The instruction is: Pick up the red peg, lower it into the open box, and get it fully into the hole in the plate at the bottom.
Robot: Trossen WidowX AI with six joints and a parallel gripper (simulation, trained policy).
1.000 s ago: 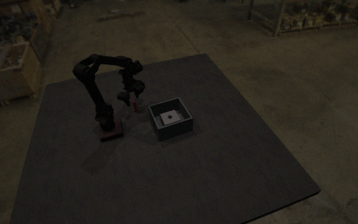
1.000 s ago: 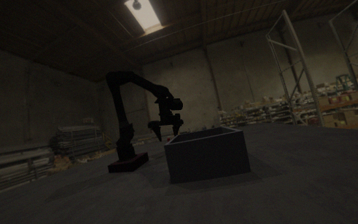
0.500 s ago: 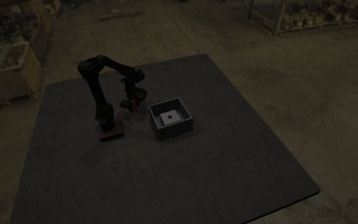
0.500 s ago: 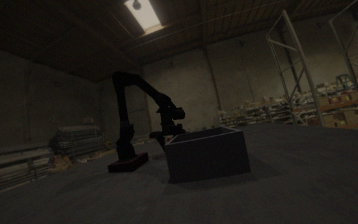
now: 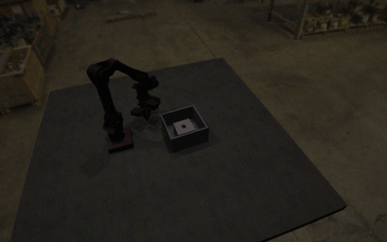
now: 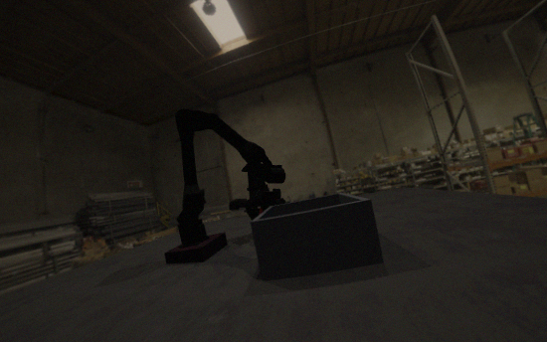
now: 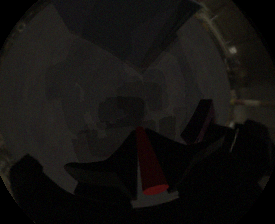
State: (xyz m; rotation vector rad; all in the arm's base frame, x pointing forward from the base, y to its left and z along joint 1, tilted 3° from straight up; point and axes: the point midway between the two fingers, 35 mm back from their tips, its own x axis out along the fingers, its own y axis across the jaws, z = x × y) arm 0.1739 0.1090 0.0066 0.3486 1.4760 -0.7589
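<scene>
The plate is 160 mm to the right of my gripper tip, 160 mm ahead of it and 30 mm above it. From my gripper tip the other things lie so: grey box 160 mm to the right, 160 mm ahead, 10 mm above; red peg 30 mm above, 10 mm to the left.
</scene>
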